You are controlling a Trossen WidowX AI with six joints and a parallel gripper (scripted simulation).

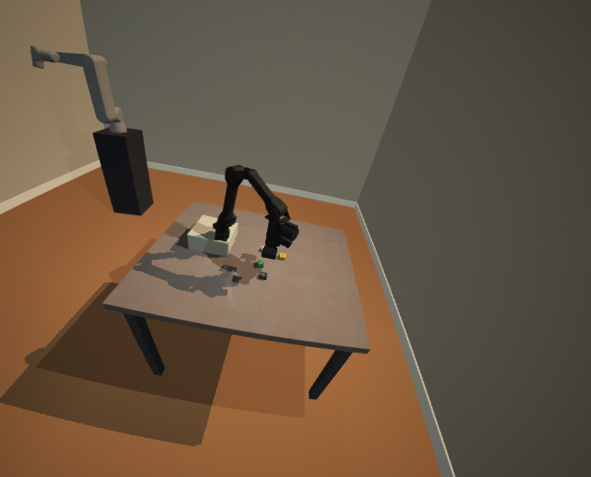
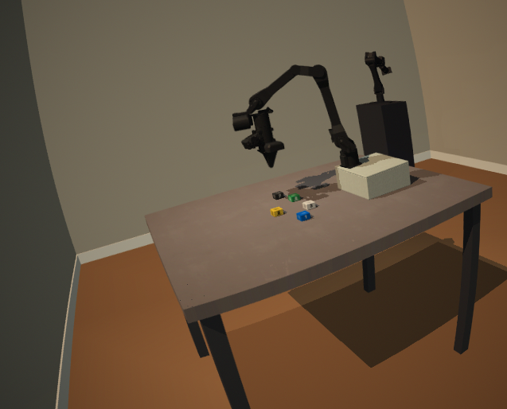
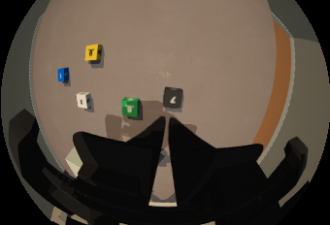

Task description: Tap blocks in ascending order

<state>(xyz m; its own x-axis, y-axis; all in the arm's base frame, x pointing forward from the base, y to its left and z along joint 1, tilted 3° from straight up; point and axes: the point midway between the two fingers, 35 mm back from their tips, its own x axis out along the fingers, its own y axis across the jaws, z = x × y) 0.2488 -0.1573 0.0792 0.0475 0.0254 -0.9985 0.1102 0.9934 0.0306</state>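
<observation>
Right now the yellow block is 150 mm to the left of my gripper tip, 110 mm below it and 80 mm ahead of it. The rest, counted from my gripper tip: black block 110 mm below, 10 mm to the right, 10 mm behind; white block 190 mm to the left, 110 mm below, 20 mm behind; green block 110 mm below, 70 mm to the left, 40 mm behind.
</observation>
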